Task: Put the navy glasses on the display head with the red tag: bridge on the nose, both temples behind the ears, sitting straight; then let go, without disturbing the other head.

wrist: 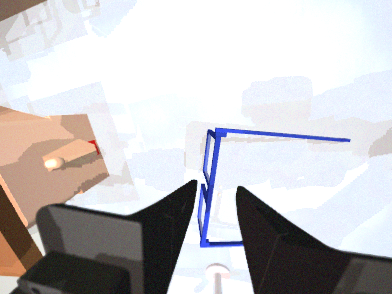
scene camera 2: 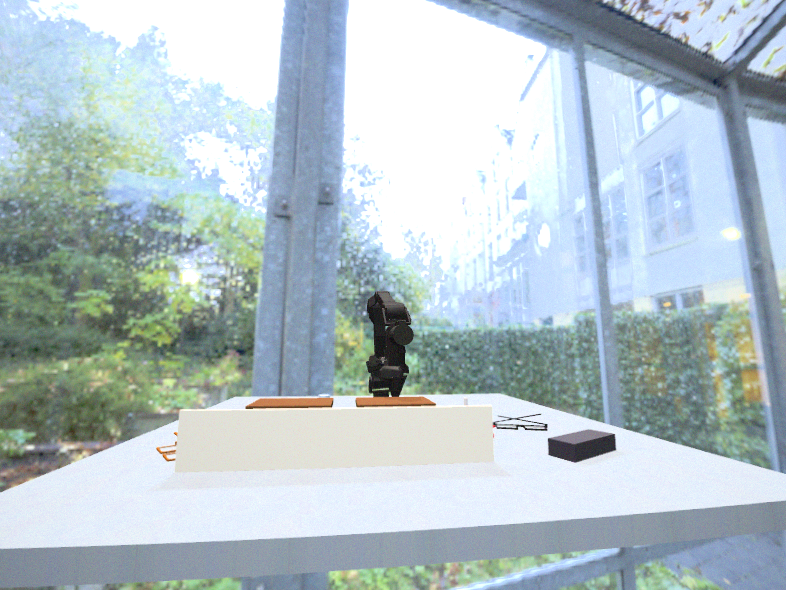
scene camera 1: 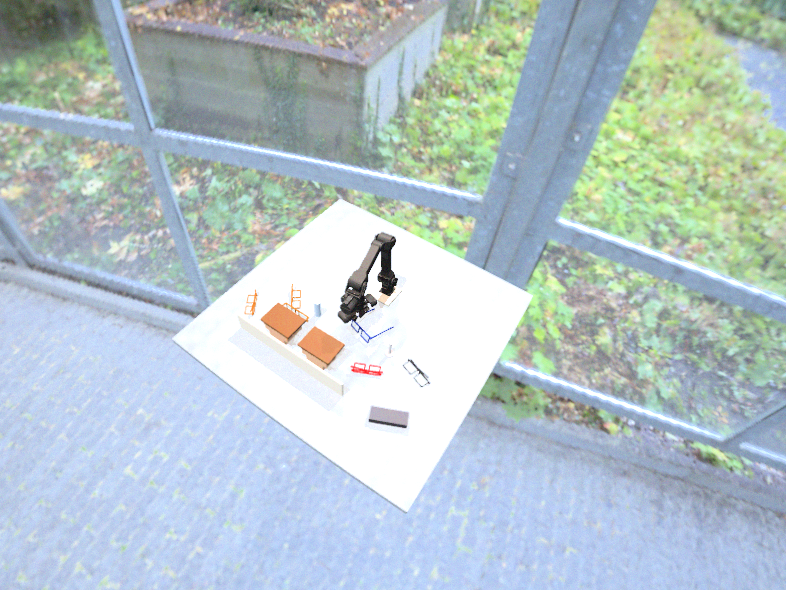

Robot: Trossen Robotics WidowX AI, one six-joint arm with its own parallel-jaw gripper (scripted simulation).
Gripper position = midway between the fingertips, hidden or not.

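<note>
Display head (scene camera 1: pixel 283 324) and (scene camera 2: pixel 263 403). Cream base (scene camera 2: pixel 222 440) visible, as is a dark case (scene camera 2: pixel 588 443); in the wrist view the dark case is out of frame. The gripper (scene camera 2: pixel 395 400) and (wrist: pixel 216 188) is visible too.
</note>
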